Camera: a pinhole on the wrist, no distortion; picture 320 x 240 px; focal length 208.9 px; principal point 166.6 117.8 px. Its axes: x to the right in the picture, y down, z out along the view. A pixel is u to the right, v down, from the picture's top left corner.
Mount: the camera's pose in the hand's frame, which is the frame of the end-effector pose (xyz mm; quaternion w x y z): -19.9 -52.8 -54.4 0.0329 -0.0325 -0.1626 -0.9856
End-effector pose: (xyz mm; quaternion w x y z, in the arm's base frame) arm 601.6 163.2 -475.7 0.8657 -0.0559 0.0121 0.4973
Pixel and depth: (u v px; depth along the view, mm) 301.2 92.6 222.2
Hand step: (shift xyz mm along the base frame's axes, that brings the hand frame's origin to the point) -114.0 -95.8 165.3
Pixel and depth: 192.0 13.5 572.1
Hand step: -397.5 173.3 370.3
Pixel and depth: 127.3 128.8 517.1
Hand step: -42.0 185.8 416.7
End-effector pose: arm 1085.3 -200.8 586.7 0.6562 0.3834 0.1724 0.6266
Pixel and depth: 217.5 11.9 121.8
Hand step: -6.7 -61.3 47.0
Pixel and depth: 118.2 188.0 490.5
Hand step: 371.2 -0.7 294.7
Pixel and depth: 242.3 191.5 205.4
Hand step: 147.7 -117.7 46.6
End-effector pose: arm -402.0 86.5 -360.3 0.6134 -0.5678 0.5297 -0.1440
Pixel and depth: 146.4 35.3 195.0
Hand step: 50.3 80.2 -94.4
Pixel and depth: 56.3 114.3 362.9
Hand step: 262.7 25.7 -216.7
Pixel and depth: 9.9 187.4 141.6
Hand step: 128.4 -42.8 -26.0
